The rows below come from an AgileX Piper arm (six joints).
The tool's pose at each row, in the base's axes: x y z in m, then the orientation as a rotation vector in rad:
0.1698 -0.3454 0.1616 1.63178 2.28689 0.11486
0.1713 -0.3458 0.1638 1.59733 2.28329 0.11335
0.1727 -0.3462 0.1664 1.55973 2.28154 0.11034
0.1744 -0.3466 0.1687 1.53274 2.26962 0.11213
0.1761 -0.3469 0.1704 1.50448 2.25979 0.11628
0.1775 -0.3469 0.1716 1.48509 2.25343 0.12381
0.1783 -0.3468 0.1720 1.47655 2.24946 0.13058
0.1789 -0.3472 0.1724 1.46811 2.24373 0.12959
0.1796 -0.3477 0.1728 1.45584 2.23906 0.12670
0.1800 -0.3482 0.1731 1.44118 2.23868 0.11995
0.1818 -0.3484 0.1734 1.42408 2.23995 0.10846
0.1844 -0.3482 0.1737 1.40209 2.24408 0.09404
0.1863 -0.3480 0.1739 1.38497 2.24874 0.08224
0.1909 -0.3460 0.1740 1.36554 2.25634 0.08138
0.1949 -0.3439 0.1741 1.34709 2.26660 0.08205
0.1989 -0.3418 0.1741 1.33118 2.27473 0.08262
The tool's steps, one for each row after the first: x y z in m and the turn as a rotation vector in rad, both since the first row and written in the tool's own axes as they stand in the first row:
-0.0013 0.0018 -0.0016 -0.01497 -0.01649 -0.01906
-0.0026 0.0036 -0.0035 -0.02946 -0.03330 -0.04107
-0.0040 0.0055 -0.0051 -0.04679 -0.05107 -0.05264
-0.0051 0.0074 -0.0062 -0.06499 -0.06667 -0.06559
-0.0058 0.0090 -0.0069 -0.07990 -0.07493 -0.07414
-0.0060 0.0098 -0.0070 -0.08893 -0.07782 -0.07708
-0.0067 0.0104 -0.0071 -0.09442 -0.08540 -0.08025
-0.0074 0.0109 -0.0072 -0.09989 -0.09445 -0.08643
-0.0081 0.0112 -0.0073 -0.10214 -0.10300 -0.09616
-0.0088 0.0128 -0.0070 -0.10187 -0.11331 -0.10864
-0.0095 0.0153 -0.0065 -0.10043 -0.12449 -0.12563
-0.0099 0.0172 -0.0062 -0.09821 -0.13229 -0.13950
-0.0094 0.0220 -0.0051 -0.10171 -0.13380 -0.15455
-0.0086 0.0264 -0.0042 -0.10440 -0.13224 -0.16977
-0.0078 0.0307 -0.0032 -0.10698 -0.13132 -0.18265

